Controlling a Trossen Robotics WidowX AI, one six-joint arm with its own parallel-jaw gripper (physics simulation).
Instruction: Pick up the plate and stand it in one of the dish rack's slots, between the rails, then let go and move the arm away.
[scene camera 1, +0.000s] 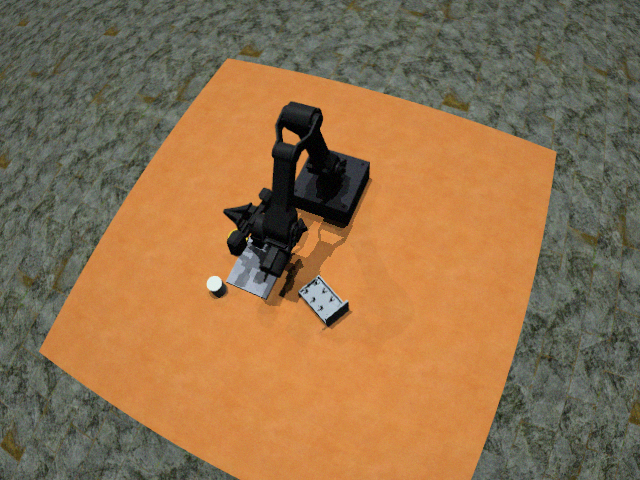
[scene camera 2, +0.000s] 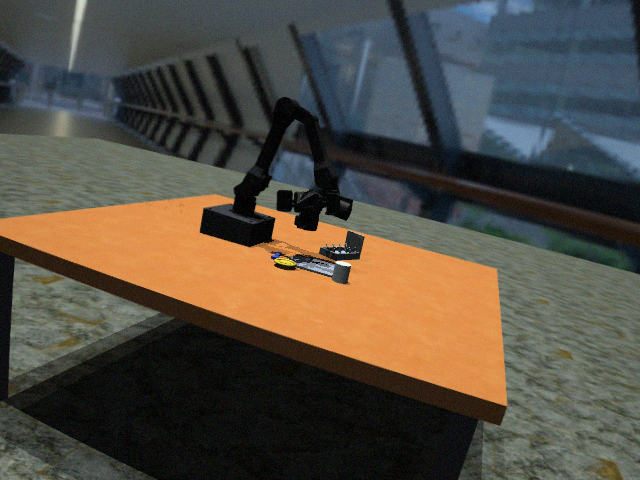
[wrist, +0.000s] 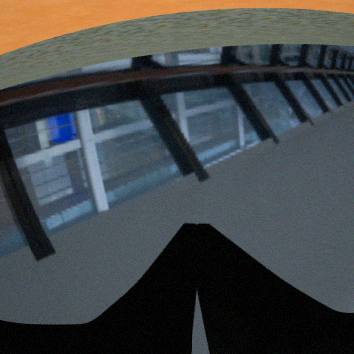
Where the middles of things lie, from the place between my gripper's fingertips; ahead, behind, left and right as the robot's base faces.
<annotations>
My gripper is now 170 mm above the grey mat (scene camera 1: 245, 274), 100 mm to the right of it and 40 mm short of it. Round my hand: grey dish rack (scene camera 1: 317, 293): 310 mm to the left, 140 mm below, 20 mm ahead.
</annotations>
